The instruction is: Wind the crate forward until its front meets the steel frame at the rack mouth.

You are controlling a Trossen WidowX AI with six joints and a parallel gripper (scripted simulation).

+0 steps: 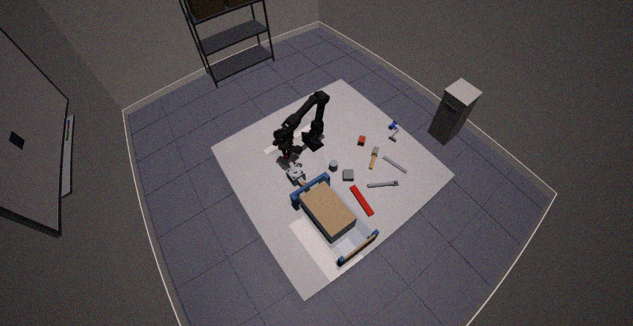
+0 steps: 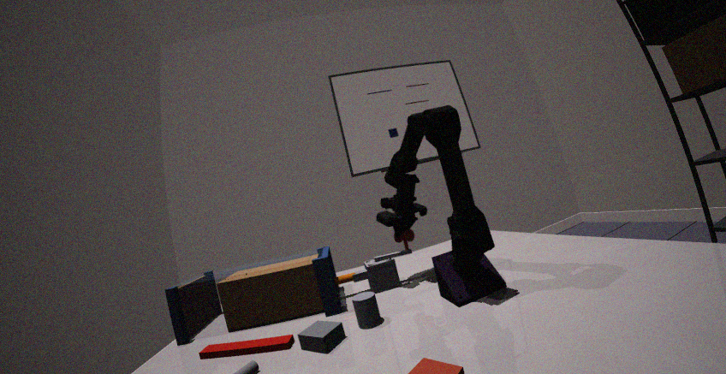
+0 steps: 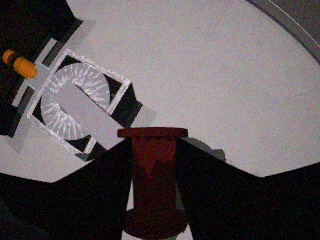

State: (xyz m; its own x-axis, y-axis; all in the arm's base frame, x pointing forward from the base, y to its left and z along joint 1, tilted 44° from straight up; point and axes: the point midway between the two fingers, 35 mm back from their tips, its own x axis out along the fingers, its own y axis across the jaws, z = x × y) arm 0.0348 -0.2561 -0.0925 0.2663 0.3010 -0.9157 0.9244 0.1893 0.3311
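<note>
The winch handle with red knob is 4 cm below my gripper tip, 3 cm ahead of it and 1 cm to the left of it. From my gripper tip the other things lie so: grey block (32 cm ahead, 24 cm to the left, 13 cm below); then blue frame (25 cm ahead, 4 cm below, 3 cm to the right); then grey winch (11 cm below, 7 cm ahead, 2 cm to the right).
</note>
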